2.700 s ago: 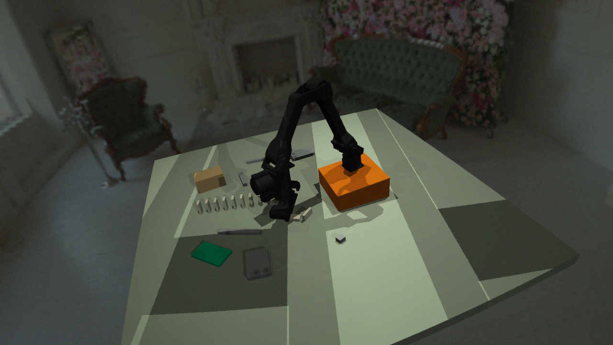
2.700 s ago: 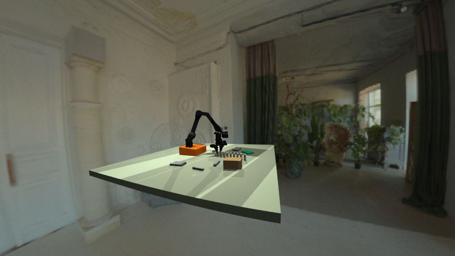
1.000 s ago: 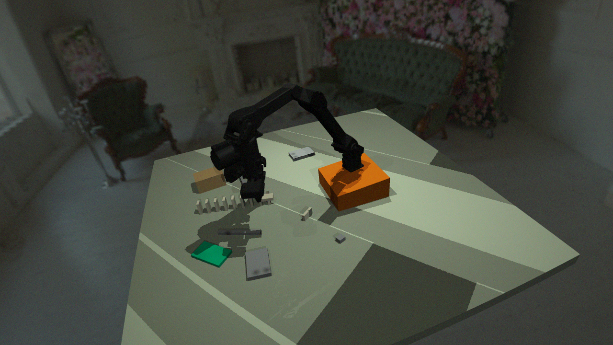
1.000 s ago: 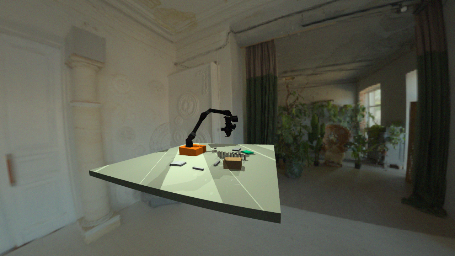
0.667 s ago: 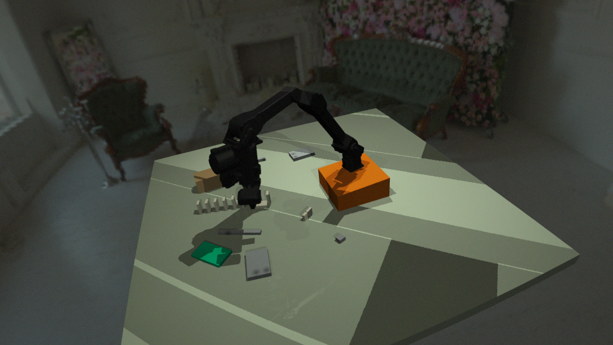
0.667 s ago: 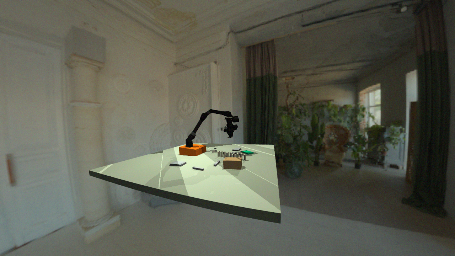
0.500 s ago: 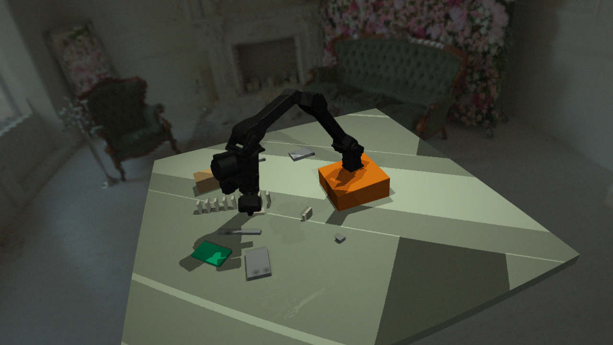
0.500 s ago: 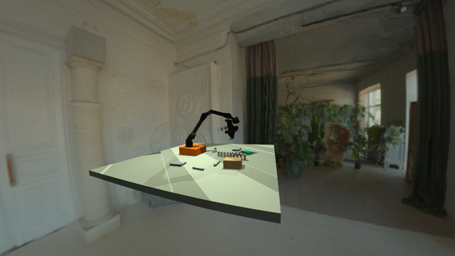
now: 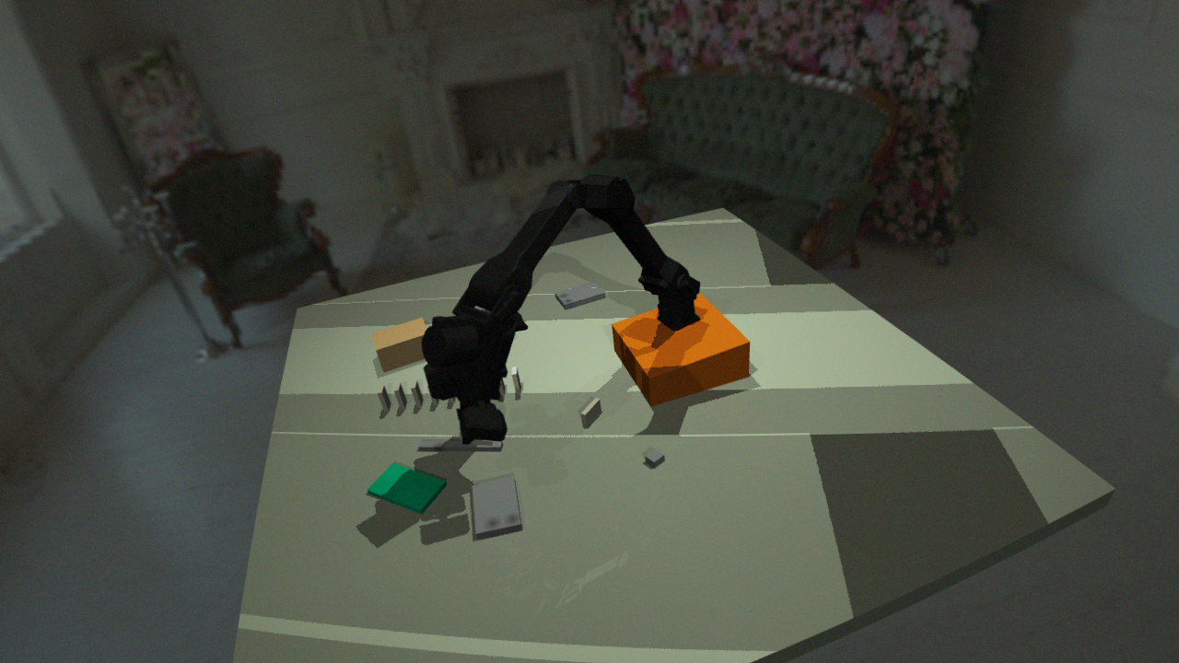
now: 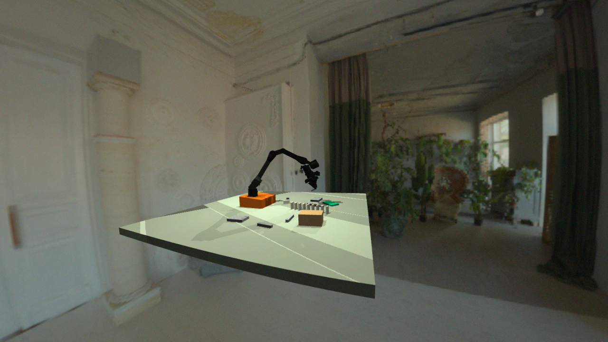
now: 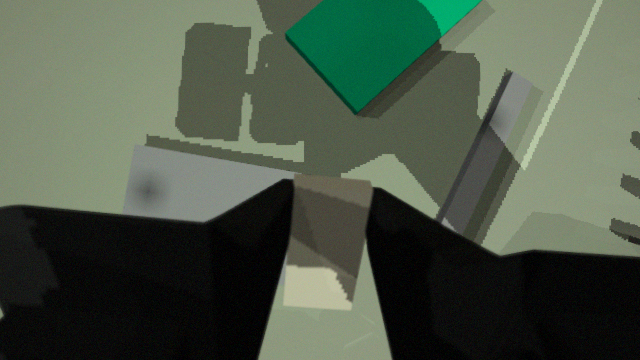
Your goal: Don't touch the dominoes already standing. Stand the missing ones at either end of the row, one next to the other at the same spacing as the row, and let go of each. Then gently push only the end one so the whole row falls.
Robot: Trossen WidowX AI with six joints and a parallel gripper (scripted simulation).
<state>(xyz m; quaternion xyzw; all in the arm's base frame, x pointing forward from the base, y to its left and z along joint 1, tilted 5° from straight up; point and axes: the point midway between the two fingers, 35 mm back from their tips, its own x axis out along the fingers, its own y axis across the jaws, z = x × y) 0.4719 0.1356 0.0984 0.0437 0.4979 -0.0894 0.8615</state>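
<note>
The green tile is 11 cm ahead of my gripper tip, 6 cm to the right of it and 10 cm below it. Also, from my gripper tip: brown box: 1 cm ahead, 48 cm to the right, 8 cm below; small grey cube: 27 cm behind, 11 cm to the left, 10 cm below.
</note>
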